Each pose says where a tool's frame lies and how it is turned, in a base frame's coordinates. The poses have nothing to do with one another.
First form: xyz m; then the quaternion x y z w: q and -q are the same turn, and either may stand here.
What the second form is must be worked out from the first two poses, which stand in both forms.
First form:
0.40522 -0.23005 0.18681 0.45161 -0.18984 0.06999 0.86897
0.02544 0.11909 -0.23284 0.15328 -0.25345 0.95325 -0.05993
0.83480 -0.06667 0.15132 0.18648 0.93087 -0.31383 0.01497
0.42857 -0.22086 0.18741 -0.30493 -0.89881 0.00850 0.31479
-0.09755 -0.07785 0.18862 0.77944 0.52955 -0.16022 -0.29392
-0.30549 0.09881 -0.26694 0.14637 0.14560 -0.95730 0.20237
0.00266 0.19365 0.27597 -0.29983 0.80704 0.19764 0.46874
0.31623 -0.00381 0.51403 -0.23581 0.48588 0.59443 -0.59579
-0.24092 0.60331 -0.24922 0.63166 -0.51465 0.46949 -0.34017
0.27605 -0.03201 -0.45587 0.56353 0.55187 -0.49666 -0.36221
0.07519 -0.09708 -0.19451 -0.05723 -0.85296 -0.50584 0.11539
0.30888 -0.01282 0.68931 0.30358 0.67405 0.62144 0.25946
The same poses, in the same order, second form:
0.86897 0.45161 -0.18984 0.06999 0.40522 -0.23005 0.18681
0.05993 -0.15328 0.25345 -0.95325 0.02544 0.11909 -0.23284
0.01497 0.18648 0.93087 -0.31383 0.83480 -0.06667 0.15132
0.31479 -0.30493 -0.89881 0.00850 0.42857 -0.22086 0.18741
0.29392 -0.77944 -0.52955 0.16022 -0.09755 -0.07785 0.18862
0.20237 0.14637 0.14560 -0.95730 -0.30549 0.09881 -0.26694
0.46874 -0.29983 0.80704 0.19764 0.00266 0.19365 0.27597
0.59579 0.23581 -0.48588 -0.59443 0.31623 -0.00381 0.51403
0.34017 -0.63166 0.51465 -0.46949 -0.24092 0.60331 -0.24922
0.36221 -0.56353 -0.55187 0.49666 0.27605 -0.03201 -0.45587
0.11539 -0.05723 -0.85296 -0.50584 0.07519 -0.09708 -0.19451
0.25946 0.30358 0.67405 0.62144 0.30888 -0.01282 0.68931

